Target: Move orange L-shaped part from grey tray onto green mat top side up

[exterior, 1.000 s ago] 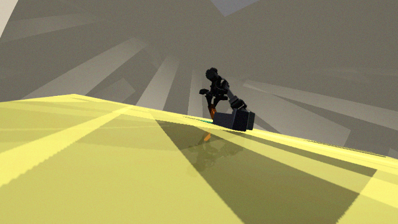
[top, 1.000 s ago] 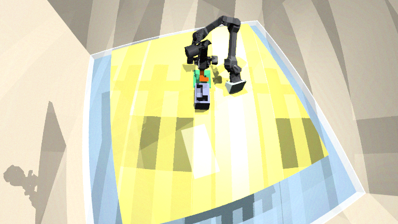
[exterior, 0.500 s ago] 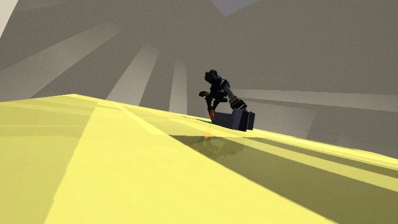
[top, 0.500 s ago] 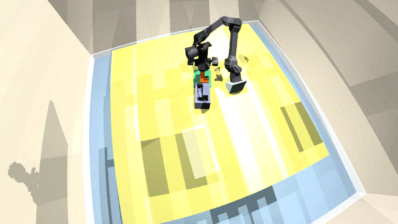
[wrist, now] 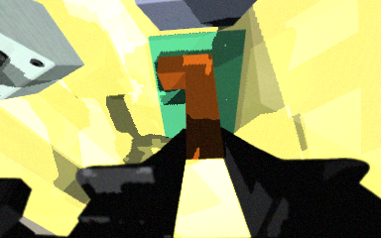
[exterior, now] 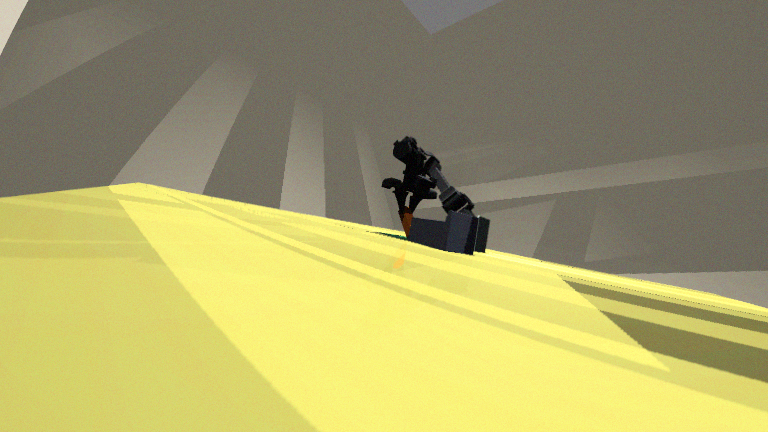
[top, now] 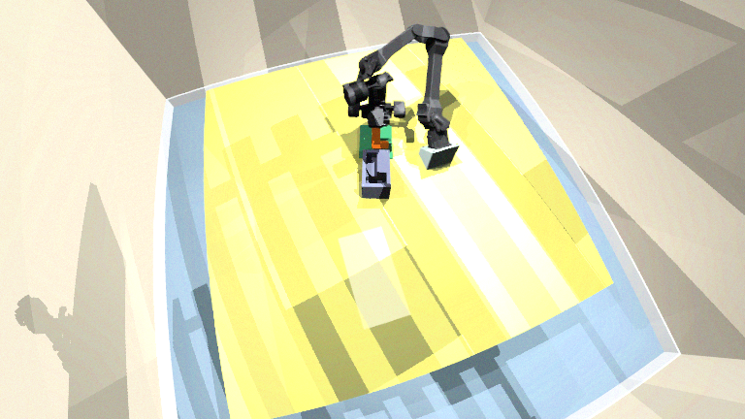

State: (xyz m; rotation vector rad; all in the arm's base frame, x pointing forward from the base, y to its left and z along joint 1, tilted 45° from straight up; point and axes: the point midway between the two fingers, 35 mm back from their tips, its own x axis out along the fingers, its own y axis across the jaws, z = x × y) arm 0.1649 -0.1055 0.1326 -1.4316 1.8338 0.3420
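My gripper tip is now 4 cm to the right of the orange L-shaped part and 3 cm above it. The rest, counted from my gripper tip: green mat: 9 cm below, 2 cm to the left, 1 cm ahead.
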